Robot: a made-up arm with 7 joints. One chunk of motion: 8 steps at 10 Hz.
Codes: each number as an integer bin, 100 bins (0 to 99) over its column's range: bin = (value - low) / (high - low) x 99, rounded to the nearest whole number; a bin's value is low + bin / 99 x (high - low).
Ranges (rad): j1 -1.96..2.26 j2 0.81..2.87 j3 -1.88..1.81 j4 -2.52..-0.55 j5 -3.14..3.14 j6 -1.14..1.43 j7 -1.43..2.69
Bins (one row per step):
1: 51 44 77 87 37 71 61
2: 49 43 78 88 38 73 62
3: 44 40 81 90 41 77 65
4: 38 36 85 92 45 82 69
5: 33 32 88 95 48 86 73
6: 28 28 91 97 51 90 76
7: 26 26 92 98 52 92 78
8: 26 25 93 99 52 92 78
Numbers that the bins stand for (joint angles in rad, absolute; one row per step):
1: 0.2139 1.7256 0.9900 -0.7888 -0.7929 0.7031 1.1086
2: 0.1287 1.7047 1.0273 -0.7689 -0.7295 0.7551 1.1502
3: -0.0844 1.6423 1.1391 -0.7291 -0.5392 0.8589 1.2751
4: -0.3402 1.5591 1.2882 -0.6893 -0.2855 0.9887 1.4415
5: -0.5533 1.4759 1.4000 -0.6296 -0.0952 1.0925 1.6080
6: -0.7665 1.3926 1.5118 -0.5898 0.0952 1.1964 1.7328
7: -0.8517 1.3510 1.5491 -0.5699 0.1586 1.2483 1.8161
8: -0.8517 1.3302 1.5864 -0.5500 0.1586 1.2483 1.8161

